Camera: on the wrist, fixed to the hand. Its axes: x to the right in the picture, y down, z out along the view.
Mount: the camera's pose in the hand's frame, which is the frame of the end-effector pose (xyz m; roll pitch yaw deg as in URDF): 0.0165 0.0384 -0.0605 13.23 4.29 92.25
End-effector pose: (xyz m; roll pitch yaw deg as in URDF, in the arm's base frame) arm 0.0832 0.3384 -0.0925 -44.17 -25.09 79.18
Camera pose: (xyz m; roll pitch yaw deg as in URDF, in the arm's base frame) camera 0.1059 0.3796 -0.1490 -20.42 43.95 146.15
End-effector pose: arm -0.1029 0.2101 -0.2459 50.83 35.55 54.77
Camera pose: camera -0.1561 0.2581 -0.2624 57.97 -37.80 115.21
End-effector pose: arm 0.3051 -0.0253 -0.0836 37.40 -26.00 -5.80
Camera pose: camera 0.3374 0.0390 -0.0986 -18.21 -28.25 102.35
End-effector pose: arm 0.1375 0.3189 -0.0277 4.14 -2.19 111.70
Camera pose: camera 0.0909 0.3205 -0.0846 10.88 0.24 -156.06
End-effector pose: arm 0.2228 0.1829 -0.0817 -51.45 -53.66 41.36
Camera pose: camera 0.2865 0.2079 -0.1085 -53.94 31.40 82.58
